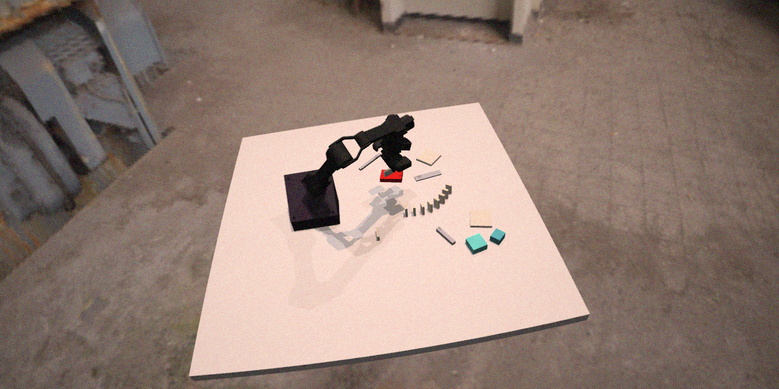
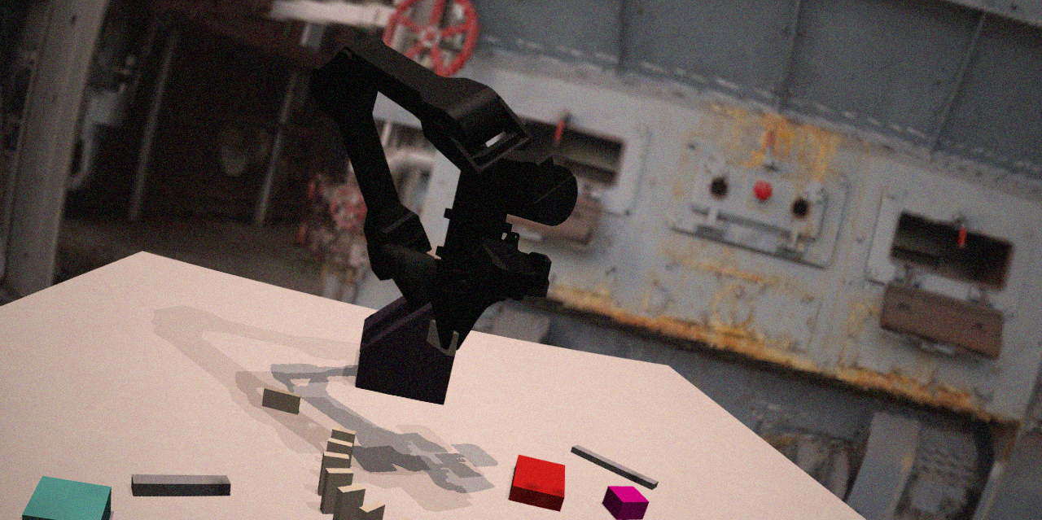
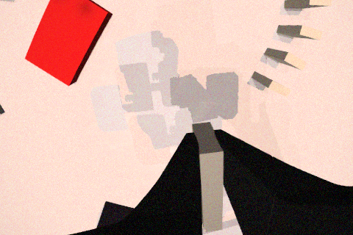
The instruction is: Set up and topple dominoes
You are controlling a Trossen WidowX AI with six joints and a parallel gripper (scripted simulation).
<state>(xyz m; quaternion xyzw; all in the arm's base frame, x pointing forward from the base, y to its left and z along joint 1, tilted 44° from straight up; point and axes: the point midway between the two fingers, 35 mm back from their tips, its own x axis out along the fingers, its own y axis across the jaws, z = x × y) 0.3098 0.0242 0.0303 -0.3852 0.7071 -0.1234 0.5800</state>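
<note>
Right now the red block is 150 mm below my gripper tip and 140 mm to the left of it. The rest, counted from my gripper tip: grey bar: 160 mm ahead, 150 mm below, 110 mm to the left; magenta cube: 240 mm to the left, 140 mm below, 50 mm ahead.
</note>
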